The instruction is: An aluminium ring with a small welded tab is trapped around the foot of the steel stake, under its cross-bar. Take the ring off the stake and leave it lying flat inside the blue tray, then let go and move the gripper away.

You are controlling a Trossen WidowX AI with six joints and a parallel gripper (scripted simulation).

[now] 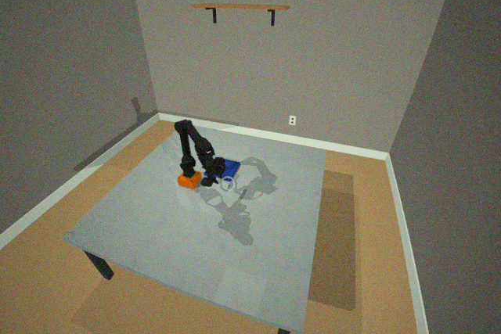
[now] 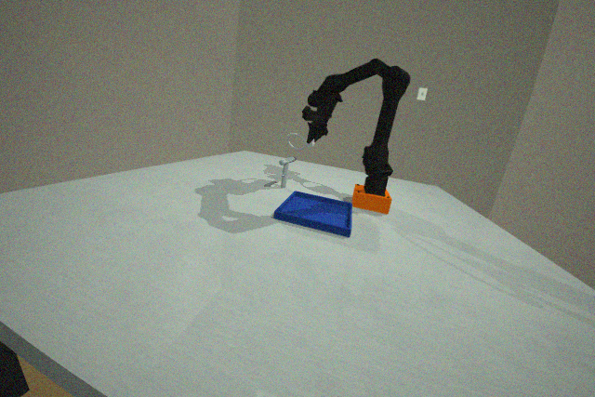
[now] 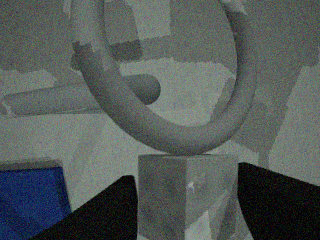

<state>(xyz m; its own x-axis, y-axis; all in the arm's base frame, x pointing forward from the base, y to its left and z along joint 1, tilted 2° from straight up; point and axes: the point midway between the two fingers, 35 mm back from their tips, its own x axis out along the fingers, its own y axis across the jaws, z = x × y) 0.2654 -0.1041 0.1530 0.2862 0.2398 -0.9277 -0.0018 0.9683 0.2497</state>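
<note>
The blue tray is 12 cm behind my gripper tip, 27 cm to the left of it and 16 cm below it. Round my gripper tip: aluminium ring 4 cm ahead, 1 cm to the right.
</note>
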